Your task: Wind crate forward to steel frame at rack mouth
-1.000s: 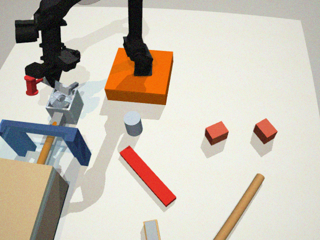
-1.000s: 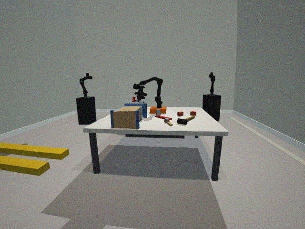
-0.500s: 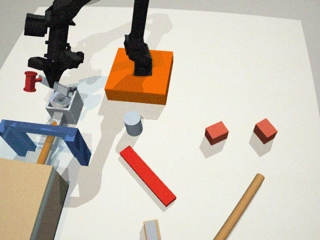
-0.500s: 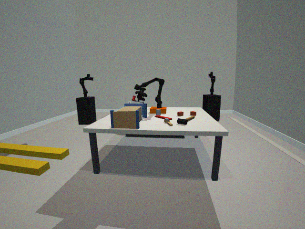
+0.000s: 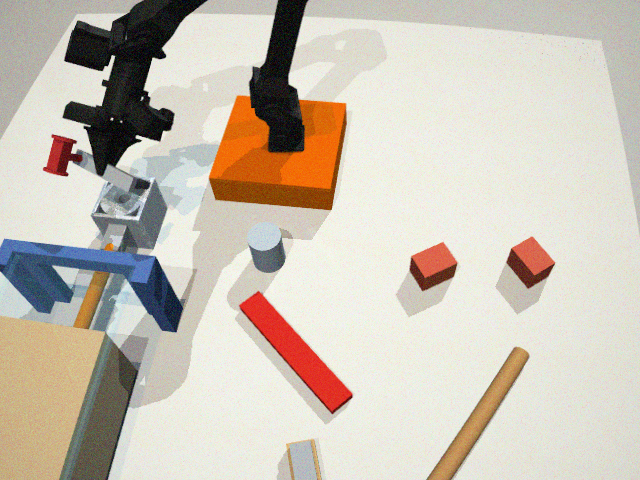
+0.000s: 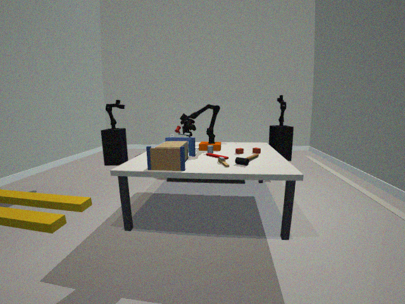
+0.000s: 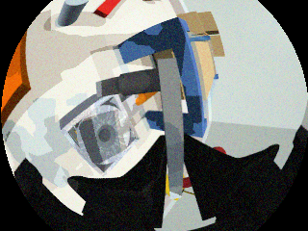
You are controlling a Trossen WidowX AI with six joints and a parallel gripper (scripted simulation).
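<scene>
Now: the red knob 50 mm to the right of my gripper tip, 40 mm above it and 10 mm behind it. Round my gripper tip: flat red bar 290 mm to the left, 220 mm ahead, 170 mm below; grey winch 140 mm below, 40 mm behind; winch handle 10 mm to the right, 10 mm behind, 10 mm above.
</scene>
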